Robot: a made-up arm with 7 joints. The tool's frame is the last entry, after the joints. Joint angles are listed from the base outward.
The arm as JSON. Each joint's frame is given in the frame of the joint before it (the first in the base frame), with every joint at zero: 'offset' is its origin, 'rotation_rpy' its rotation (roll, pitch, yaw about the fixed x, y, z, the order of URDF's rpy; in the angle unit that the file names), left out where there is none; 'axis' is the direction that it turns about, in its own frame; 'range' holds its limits. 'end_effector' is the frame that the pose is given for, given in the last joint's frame.
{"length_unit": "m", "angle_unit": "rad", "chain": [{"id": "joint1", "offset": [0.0, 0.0, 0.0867], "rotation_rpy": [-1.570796, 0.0, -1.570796], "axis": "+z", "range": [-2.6, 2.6]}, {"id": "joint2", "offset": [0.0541, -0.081, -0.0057], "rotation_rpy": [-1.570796, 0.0, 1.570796], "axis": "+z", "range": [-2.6, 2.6]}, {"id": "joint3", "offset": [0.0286, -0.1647, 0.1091], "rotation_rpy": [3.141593, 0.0, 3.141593], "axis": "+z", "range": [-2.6, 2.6]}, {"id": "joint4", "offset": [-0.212, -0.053, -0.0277], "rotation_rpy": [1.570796, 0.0, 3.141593], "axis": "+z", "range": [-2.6, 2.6]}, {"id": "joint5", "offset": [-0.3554, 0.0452, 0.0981], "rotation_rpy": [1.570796, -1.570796, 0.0], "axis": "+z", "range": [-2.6, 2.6]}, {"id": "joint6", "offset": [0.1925, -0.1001, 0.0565], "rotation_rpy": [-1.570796, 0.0, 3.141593], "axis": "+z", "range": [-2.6, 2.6]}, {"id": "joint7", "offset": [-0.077, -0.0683, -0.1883], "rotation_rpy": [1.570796, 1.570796, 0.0], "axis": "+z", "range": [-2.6, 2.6]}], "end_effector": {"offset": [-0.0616, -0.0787, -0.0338], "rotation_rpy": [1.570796, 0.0, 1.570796]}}
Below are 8 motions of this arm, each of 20 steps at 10 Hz.
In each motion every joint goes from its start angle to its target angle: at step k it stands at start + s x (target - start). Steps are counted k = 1, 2, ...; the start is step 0. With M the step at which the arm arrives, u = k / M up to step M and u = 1 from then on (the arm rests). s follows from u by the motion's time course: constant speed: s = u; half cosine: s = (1 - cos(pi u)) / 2; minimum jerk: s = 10 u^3 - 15 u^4 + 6 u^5.
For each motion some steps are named. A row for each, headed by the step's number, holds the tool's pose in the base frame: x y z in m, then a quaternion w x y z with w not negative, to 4 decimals.
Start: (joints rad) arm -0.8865 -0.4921 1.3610 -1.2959 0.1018 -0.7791 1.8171
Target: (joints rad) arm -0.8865 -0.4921 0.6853 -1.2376 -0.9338 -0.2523 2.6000
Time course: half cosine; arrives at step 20
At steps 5, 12, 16, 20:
5: 0.3108 -0.4211 0.2970 0.5264 -0.6937 0.0579 0.4883
12: 0.1782 -0.3573 0.1330 0.7158 -0.5076 0.2426 0.4138
16: 0.1247 -0.2922 0.0889 0.7636 -0.3970 0.3331 0.3852
20: 0.1091 -0.2646 0.0783 0.7748 -0.3535 0.3644 0.3768

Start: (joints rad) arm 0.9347 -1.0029 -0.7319 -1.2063 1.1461 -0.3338 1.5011
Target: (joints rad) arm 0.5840 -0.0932 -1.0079 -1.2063 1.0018 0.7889 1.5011
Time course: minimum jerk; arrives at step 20
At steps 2, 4, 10, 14, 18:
2: 0.0594 -0.5513 -0.2536 0.2607 0.1593 0.2865 0.9080
4: 0.0626 -0.5593 -0.2392 0.2348 0.1749 0.3272 0.8985
10: 0.1323 -0.5934 -0.1030 0.0207 -0.2578 -0.6559 -0.7091
14: 0.2152 -0.5587 -0.0296 0.2263 -0.2466 -0.8205 -0.4633
18: 0.2498 -0.5272 -0.0151 0.3177 -0.2200 -0.8601 -0.3330

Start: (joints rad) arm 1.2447 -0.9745 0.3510 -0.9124 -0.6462 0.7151 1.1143
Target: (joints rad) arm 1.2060 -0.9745 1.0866 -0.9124 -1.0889 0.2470 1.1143
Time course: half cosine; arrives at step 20
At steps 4, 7, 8, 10, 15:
4: -0.0143 0.1235 0.0020 0.2664 0.8668 -0.4020 0.1270
7: 0.0588 0.1425 0.0148 0.2706 0.8141 -0.5038 0.1014
8: 0.0892 0.1457 0.0214 0.2701 0.7899 -0.5432 0.0897
10: 0.1536 0.1436 0.0381 0.2647 0.7338 -0.6225 0.0627
15: 0.2862 0.0958 0.0894 0.2288 0.5873 -0.7763 -0.0078

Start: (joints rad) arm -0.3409 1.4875 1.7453 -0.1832 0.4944 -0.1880 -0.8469
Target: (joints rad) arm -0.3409 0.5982 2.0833 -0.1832 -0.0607 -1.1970 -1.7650
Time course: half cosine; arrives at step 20
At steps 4, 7, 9, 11, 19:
4: -0.3731 0.0319 0.1115 0.8984 0.0058 -0.3967 0.1885
7: -0.3445 -0.0042 0.0161 0.7598 0.0547 -0.5727 0.3028
9: -0.3015 -0.0271 -0.0522 0.6079 0.0908 -0.6831 0.3945
11: -0.2441 -0.0441 -0.1104 0.4241 0.1218 -0.7557 0.4840
19: -0.0618 -0.0615 -0.2013 0.0892 -0.1546 0.7172 -0.6736

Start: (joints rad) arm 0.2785 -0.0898 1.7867 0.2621 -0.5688 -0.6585 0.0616
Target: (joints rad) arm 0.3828 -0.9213 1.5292 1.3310 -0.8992 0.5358 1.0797
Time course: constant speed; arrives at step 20
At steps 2, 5, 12, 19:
2: 0.3067 0.1760 -0.1179 0.4339 -0.3260 -0.8198 -0.1827
5: 0.3654 0.2129 -0.0639 0.4350 -0.2808 -0.7999 -0.3036
12: 0.4945 0.2504 0.1187 0.3827 -0.1237 -0.7597 -0.5110
19: 0.5649 0.2086 0.3481 0.2880 0.0477 -0.7449 -0.5999

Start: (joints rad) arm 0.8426 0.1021 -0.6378 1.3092 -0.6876 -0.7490 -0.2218
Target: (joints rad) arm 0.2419 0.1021 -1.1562 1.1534 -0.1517 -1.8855 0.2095
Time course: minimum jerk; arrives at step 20
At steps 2, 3, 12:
2: -0.1400 0.0341 0.3582 0.6941 -0.0670 -0.1702 0.6962
3: -0.1370 0.0337 0.3641 0.6875 -0.0698 -0.1551 0.7060
12: 0.0609 0.1659 0.4933 0.2996 -0.0624 0.3500 0.8853

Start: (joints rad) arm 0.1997 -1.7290 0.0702 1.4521 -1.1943 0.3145 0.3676
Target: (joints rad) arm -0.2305 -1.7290 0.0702 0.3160 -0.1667 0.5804 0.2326
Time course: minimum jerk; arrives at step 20
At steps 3, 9, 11, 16, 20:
3: 0.3423 0.1385 0.2022 0.2264 -0.4257 -0.7930 -0.3725
9: 0.2823 0.2784 0.0783 0.3336 -0.1774 -0.8682 -0.3217
11: 0.2127 0.3164 0.0110 0.4075 -0.0705 -0.8669 -0.2782
16: 0.0341 0.2962 -0.0940 0.5699 0.0775 -0.7983 -0.1786
20: 0.0020 0.2804 -0.1050 0.5983 0.0937 -0.7793 -0.1609

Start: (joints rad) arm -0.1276 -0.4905 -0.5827 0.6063 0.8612 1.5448 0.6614
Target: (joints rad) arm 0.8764 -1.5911 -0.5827 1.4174 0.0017 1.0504 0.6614
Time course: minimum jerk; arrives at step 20
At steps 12, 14, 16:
12: 0.0014 0.5571 0.3594 0.6366 0.1012 -0.0028 -0.7645
14: 0.0574 0.5334 0.3745 0.6145 0.1447 -0.0600 -0.7732
16: 0.1065 0.5064 0.3878 0.5907 0.1603 -0.0926 -0.7854

